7 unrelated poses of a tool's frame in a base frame.
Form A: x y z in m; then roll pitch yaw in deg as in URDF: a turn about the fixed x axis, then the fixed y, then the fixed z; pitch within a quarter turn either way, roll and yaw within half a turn.
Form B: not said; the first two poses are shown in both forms.
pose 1, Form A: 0.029 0.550 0.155 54.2 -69.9 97.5
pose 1, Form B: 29 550 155 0.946 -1.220 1.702
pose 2, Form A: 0.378 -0.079 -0.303 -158.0 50.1 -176.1
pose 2, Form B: 378 -79 -303 -2.758 0.874 -3.074
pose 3, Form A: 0.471 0.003 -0.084 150.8 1.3 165.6
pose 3, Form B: 471 3 -84 2.632 0.023 2.890
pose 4, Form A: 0.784 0.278 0.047 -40.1 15.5 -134.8
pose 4, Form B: 784 278 47 -0.700 0.271 -2.353
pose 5, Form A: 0.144 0.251 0.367 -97.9 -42.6 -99.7
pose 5, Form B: 144 251 367 -1.709 -0.744 -1.740
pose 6, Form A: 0.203 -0.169 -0.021 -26.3 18.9 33.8
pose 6, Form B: 203 -169 -21 -0.459 0.330 0.590
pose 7, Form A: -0.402 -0.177 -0.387 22.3 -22.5 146.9
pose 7, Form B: -402 -177 -387 0.389 -0.393 2.564
